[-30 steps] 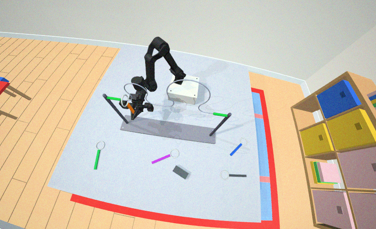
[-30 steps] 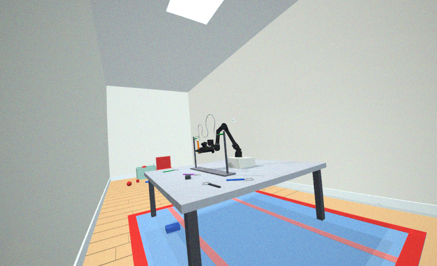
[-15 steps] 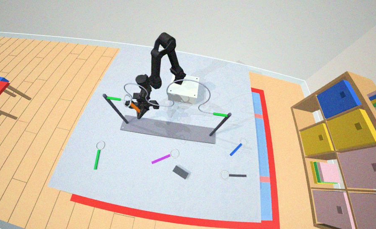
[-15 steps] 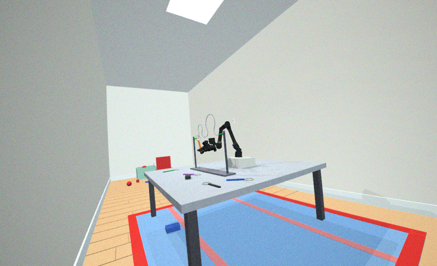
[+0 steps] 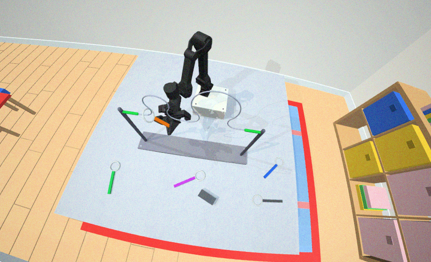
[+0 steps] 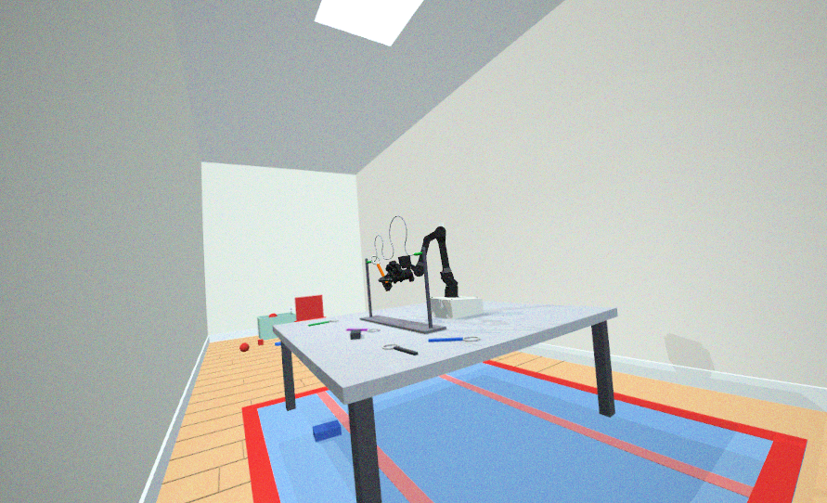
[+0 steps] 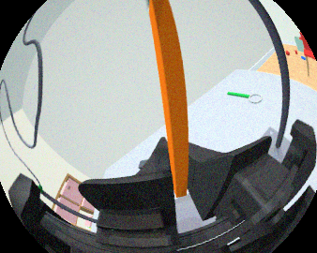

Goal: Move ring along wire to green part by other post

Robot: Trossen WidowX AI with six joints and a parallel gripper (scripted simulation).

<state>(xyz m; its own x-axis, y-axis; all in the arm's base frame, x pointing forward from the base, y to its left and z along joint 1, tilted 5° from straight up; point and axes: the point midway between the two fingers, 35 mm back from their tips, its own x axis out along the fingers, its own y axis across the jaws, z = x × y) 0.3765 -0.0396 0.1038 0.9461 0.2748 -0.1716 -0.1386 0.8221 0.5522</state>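
Now: gripper tip 2 cm past the orange-handled ring, 5 cm to the left of it and 7 cm below it. The rest, counted from my gripper tip: green-handled ring 25 cm ahead, 27 cm to the right, 22 cm below; dark block 18 cm ahead, 26 cm to the left, 21 cm below; purple-handled ring 12 cm ahead, 15 cm to the left, 22 cm below.
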